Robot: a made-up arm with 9 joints.
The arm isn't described. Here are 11 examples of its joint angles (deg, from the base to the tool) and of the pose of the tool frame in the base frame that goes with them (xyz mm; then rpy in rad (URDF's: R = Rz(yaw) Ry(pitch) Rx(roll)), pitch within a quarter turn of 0, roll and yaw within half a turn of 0).
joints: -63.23 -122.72 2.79 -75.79 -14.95 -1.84 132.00 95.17 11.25
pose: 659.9 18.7 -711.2 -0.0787 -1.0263 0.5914
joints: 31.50 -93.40 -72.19 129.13 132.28 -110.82 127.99 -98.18 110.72
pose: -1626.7 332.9 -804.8 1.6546 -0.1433 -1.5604
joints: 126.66 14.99 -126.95 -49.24 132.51 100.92 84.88 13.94 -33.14
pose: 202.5 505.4 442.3 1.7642 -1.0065 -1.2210
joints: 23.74 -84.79 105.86 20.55 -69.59 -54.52 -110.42 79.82 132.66
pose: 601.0 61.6 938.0 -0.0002 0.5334 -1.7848
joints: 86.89 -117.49 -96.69 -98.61 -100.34 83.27 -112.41 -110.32 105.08
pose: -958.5 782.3 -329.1 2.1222 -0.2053 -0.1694
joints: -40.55 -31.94 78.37 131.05 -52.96 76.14 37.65 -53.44 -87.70
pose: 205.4 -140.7 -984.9 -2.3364 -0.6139 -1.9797
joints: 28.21 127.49 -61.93 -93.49 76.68 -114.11 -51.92 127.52 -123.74
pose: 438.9 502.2 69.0 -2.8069 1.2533 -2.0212
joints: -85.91 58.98 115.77 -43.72 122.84 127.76 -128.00 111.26 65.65
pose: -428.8 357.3 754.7 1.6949 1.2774 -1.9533
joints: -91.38 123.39 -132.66 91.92 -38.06 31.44 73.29 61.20 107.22
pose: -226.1 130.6 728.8 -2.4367 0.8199 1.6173
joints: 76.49 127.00 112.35 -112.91 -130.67 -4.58 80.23 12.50 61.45
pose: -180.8 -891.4 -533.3 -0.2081 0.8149 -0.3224
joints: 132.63 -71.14 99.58 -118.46 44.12 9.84 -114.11 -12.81 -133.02
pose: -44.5 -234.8 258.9 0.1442 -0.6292 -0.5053
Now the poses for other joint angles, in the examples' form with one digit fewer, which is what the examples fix.
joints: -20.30 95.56 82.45 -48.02 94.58 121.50 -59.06 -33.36 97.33
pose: 398 -182 50 -3.064 -0.906 -3.064
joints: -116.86 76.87 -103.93 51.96 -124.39 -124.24 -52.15 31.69 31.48
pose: -949 536 -537 -1.036 -0.288 0.169
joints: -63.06 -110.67 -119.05 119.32 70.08 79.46 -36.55 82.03 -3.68
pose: 1322 634 -264 0.619 -1.182 -2.042
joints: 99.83 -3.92 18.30 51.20 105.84 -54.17 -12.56 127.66 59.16
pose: 743 174 158 -1.406 0.554 -0.409
